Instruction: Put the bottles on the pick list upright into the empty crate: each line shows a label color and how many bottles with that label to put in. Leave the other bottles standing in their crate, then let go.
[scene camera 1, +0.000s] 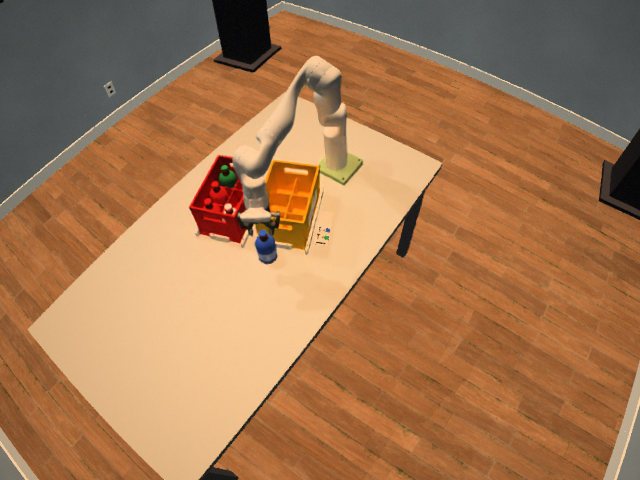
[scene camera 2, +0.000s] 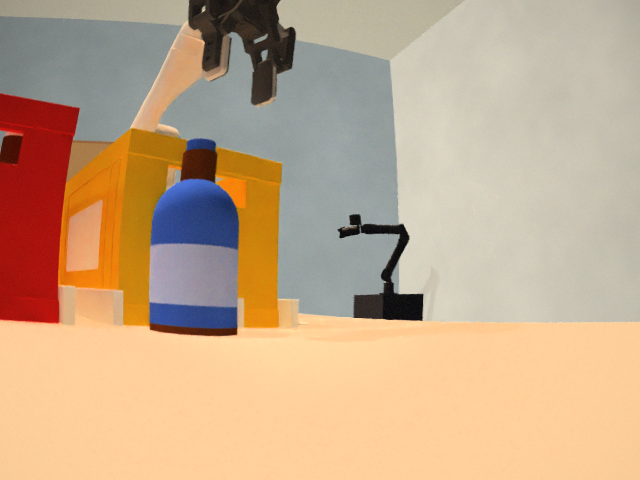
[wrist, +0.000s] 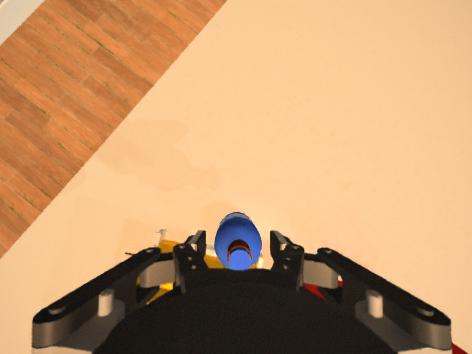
In view: my gripper (scene camera 2: 240, 90).
My gripper shows as well in the wrist view (wrist: 237, 240).
